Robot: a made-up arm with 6 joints. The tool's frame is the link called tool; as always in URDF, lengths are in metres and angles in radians. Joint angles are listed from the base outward.
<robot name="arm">
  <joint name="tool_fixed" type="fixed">
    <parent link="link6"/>
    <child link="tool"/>
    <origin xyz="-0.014 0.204 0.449" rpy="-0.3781 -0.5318 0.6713"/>
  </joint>
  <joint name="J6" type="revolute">
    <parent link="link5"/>
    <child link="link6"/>
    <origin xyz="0.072 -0.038 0.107" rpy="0 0 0"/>
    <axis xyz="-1 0 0"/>
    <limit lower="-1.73" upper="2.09"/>
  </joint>
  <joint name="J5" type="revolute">
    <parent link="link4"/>
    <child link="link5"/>
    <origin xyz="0.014 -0.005 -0.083" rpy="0 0 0"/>
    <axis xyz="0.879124 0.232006 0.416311"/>
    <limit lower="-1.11" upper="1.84"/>
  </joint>
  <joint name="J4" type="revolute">
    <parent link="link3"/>
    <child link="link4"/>
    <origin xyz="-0.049 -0.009 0.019" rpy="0 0 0"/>
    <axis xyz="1 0 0"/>
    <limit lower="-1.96" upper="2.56"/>
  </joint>
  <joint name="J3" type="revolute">
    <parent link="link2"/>
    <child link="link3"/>
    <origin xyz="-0.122 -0.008 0.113" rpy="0 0 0"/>
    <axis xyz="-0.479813 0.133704 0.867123"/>
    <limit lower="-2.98" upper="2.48"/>
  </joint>
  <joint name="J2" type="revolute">
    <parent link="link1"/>
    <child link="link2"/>
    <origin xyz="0.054 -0.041 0.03" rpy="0 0 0"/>
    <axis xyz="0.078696 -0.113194 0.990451"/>
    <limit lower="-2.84" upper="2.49"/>
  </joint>
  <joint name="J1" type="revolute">
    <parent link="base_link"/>
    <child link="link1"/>
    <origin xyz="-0.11 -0.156 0.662" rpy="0 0 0"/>
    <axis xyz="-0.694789 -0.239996 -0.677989"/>
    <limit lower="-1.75" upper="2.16"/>
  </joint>
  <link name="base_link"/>
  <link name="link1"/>
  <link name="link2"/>
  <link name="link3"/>
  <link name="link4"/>
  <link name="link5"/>
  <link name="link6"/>
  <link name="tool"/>
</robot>
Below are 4 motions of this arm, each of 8 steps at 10 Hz.
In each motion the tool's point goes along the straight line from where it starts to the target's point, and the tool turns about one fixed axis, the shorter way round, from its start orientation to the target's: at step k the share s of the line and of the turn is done. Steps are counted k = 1, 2, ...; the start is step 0. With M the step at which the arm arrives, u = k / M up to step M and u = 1 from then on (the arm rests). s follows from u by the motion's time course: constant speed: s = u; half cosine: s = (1 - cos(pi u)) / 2; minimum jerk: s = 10 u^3 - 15 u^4 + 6 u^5.
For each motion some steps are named. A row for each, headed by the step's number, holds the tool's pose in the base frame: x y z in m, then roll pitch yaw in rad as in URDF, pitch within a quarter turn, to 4 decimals.
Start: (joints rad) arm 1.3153 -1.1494 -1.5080 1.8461 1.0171 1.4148
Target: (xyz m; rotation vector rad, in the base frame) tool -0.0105 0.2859 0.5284 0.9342 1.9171 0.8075
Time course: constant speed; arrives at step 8
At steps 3, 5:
3: 0.0891 0.2330 0.4717 2.1994 0.4095 1.8154
5: 0.0492 0.2541 0.4944 2.1503 0.4071 1.8857

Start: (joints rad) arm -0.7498 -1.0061 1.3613 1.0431 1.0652 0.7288
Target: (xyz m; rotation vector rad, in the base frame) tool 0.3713 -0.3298 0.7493 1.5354 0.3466 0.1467
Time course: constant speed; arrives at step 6
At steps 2, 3, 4, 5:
2: 0.3296 -0.3241 0.8894 1.5403 -0.3460 0.4585
3: 0.3400 -0.3255 0.8544 1.5551 -0.2279 0.4201
4: 0.3504 -0.3269 0.8193 1.5650 -0.1093 0.3842
5: 0.3609 -0.3284 0.7843 1.5706 0.0096 0.3497

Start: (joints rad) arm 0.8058 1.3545 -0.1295 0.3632 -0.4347 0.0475
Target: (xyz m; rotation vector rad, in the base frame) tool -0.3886 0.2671 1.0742 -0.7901 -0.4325 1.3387
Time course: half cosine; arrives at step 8
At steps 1, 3, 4, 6, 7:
1: -0.3580 0.1212 1.2063 -0.7469 -0.1742 1.3334
3: -0.3666 0.1623 1.1691 -0.7680 -0.0814 1.3431
4: -0.3727 0.1913 1.1429 -0.7824 -0.0156 1.3488
6: -0.3839 0.2449 1.0943 -0.8080 0.1060 1.3569
7: -0.3874 0.2613 1.0794 -0.8157 0.1433 1.3588

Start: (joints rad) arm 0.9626 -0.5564 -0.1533 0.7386 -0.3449 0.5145
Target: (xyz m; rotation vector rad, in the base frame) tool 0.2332 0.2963 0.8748 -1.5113 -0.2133 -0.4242
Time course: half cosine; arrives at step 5
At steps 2, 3, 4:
2: 0.1230 0.2661 1.0373 -1.3013 -0.7142 -0.2585
3: 0.1750 0.2804 0.9606 -1.4081 -0.5703 -0.1953
4: 0.2171 0.2919 0.8985 -1.4807 -0.4507 -0.1605

